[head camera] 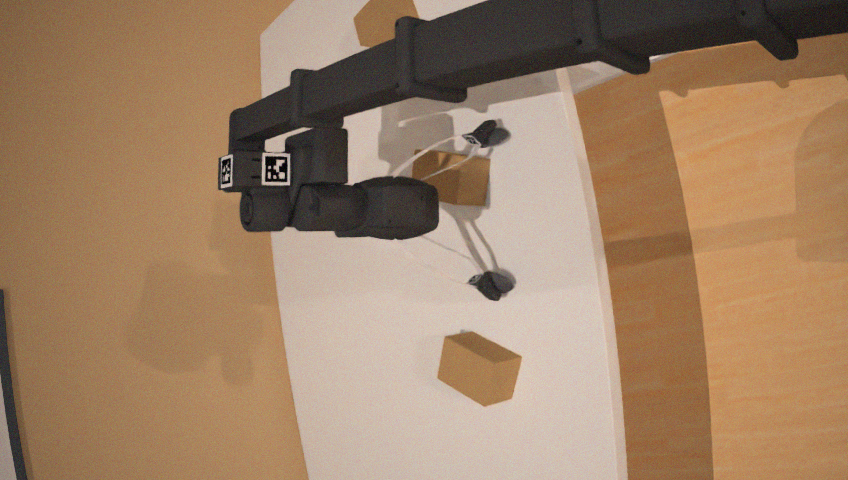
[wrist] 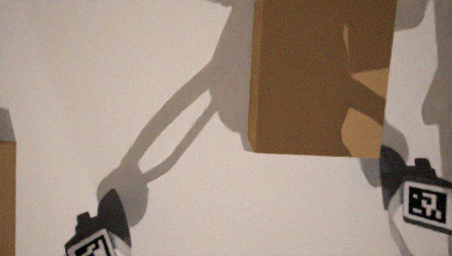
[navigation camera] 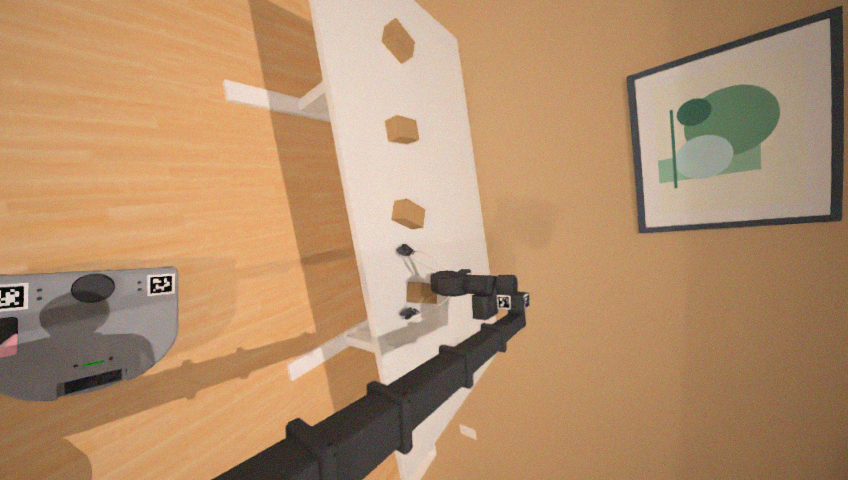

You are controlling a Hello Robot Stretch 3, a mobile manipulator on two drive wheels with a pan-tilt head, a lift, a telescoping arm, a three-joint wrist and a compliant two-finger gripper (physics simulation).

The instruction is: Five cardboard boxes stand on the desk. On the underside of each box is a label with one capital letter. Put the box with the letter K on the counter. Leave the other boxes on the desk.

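Places are measured from the robot's base along level axes (x ahead, y left, z up), in millimetres.
Where they show: gripper, fingertip midpoint: (head camera: 505, 210) (wrist: 246, 187) (navigation camera: 400, 280); robot's base at its link origin: (navigation camera: 94, 286).
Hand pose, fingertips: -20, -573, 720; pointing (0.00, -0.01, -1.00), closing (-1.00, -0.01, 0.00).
Things, the pixels of their top centre, and the offset from my fingertips, as dx, dy, dz. Level surfaces: height alone.
- brown box at its top centre: (wrist: 324, 60) (head camera: 434, 175) (navigation camera: 429, 293) -45, -73, +50
- white desk at its surface level: dz +0
- second box at its top centre: (head camera: 464, 371) (navigation camera: 415, 213) +196, -23, +50
- wooden floor at its surface level: dz -720
A brown box (head camera: 473, 183) (navigation camera: 420, 292) (wrist: 310, 60) stands on the white desk (head camera: 547, 428) (navigation camera: 428, 83) (wrist: 50, 75). My gripper (head camera: 490, 209) (navigation camera: 407, 280) (wrist: 246, 187) is open and empty, fingertips low by the desk. One fingertip is close to a corner of this box; the other is well apart from it. A second box (head camera: 479, 371) (navigation camera: 408, 214) (wrist: 7, 200) stands beyond the far finger. Two more boxes (navigation camera: 402, 129) (navigation camera: 398, 40) stand farther along. Another box (head camera: 385, 22) is partly hidden by the arm. No letter shows; the undersides are hidden. The counter does not show.
My arm (head camera: 505, 56) (navigation camera: 357, 425) crosses above one end of the desk. The wall (head camera: 119, 178) (navigation camera: 565, 356) runs along the desk's far edge and bears a framed picture (navigation camera: 634, 148). The robot's base (navigation camera: 142, 321) stands on the wooden floor (navigation camera: 148, 148) on the other side.
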